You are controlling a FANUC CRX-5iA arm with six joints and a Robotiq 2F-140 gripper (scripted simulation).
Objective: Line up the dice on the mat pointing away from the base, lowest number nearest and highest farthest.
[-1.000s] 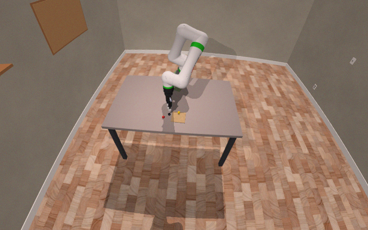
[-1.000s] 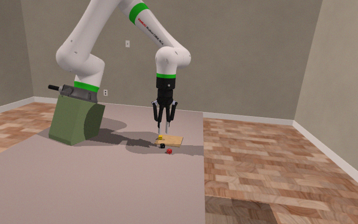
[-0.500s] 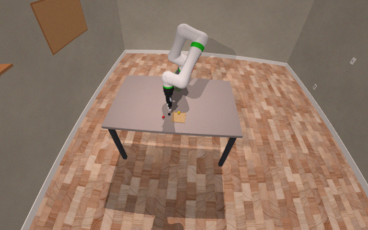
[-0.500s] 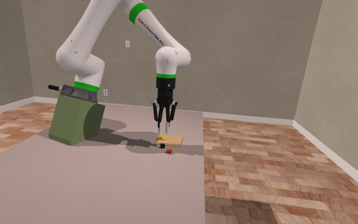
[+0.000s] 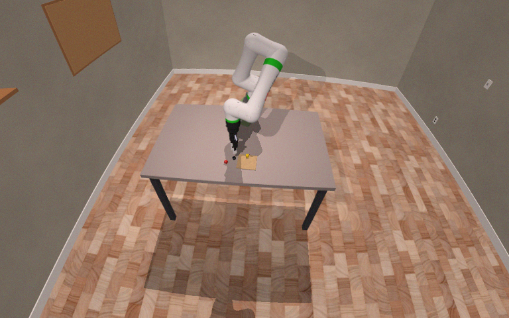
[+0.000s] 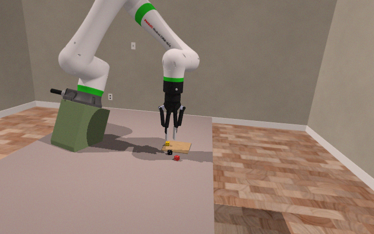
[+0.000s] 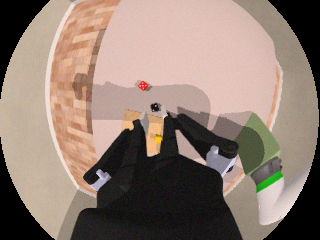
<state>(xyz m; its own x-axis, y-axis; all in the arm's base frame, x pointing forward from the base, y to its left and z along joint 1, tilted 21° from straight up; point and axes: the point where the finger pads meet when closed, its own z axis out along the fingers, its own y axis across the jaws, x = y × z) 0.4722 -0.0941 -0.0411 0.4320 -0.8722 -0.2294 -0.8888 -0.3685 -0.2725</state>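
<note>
The black die is 100 mm below my hand. Also, from my hand: yellow die: 100 mm to the left, 100 mm below, 30 mm behind; red die: 100 mm below, 60 mm to the right, 40 mm ahead; tan mat: 110 mm below, 100 mm to the left, 20 mm ahead.
</note>
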